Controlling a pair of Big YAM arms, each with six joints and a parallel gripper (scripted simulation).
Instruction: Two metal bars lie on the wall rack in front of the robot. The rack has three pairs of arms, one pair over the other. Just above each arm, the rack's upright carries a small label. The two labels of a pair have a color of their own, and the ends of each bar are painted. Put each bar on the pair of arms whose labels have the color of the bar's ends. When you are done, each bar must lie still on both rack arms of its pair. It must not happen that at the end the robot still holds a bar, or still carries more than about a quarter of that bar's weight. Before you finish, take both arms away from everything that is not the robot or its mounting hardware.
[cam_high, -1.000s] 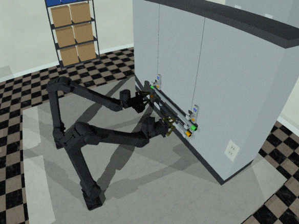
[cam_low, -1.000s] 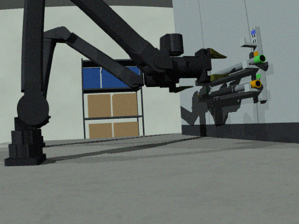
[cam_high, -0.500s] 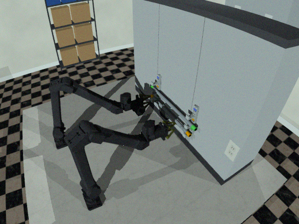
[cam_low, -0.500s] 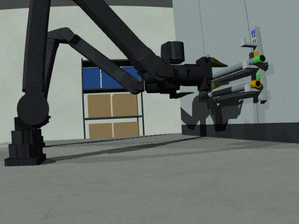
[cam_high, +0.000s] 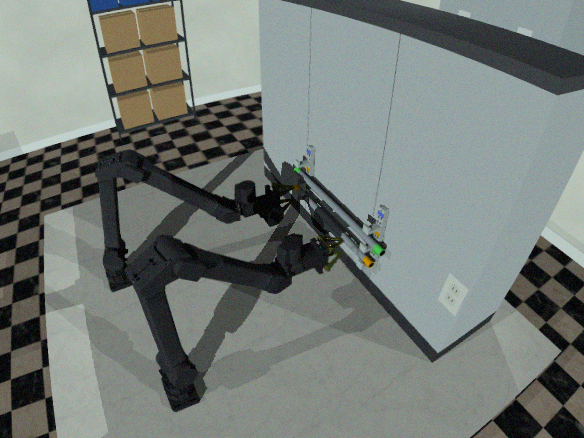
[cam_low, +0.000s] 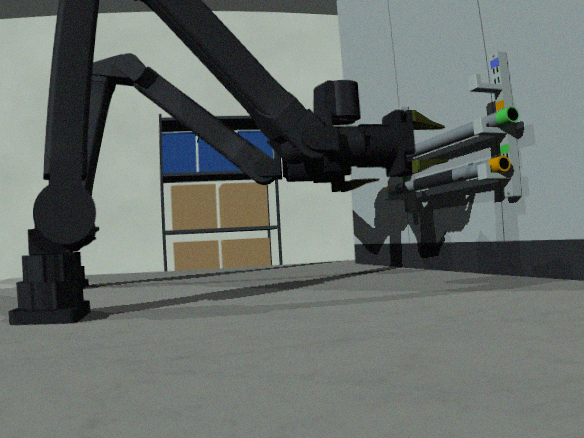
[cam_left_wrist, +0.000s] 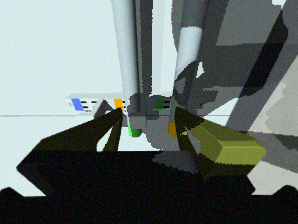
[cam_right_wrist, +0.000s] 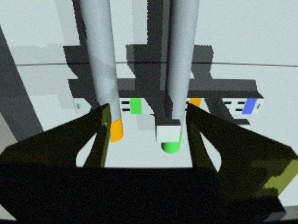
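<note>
The orange-ended bar is 15 cm to the left of my right hand, 9 cm ahead of it and 4 cm below it. Also, from my right hand: green-ended bar (14 cm to the left, 10 cm ahead, 3 cm above); then grey cabinet wall (29 cm ahead, 22 cm above, 15 cm to the left); then wall outlet (37 cm to the right, 7 cm above, 6 cm ahead).
My left hand is 50 mm short of the orange-ended bar, 160 mm to the left of it and 50 mm above it. From my left hand the other things lie so: green-ended bar 50 mm ahead, 170 mm to the right, 30 mm above; grey cabinet wall 240 mm ahead, 150 mm to the right, 220 mm above; wall outlet 10 mm ahead, 680 mm to the right, 70 mm above.
</note>
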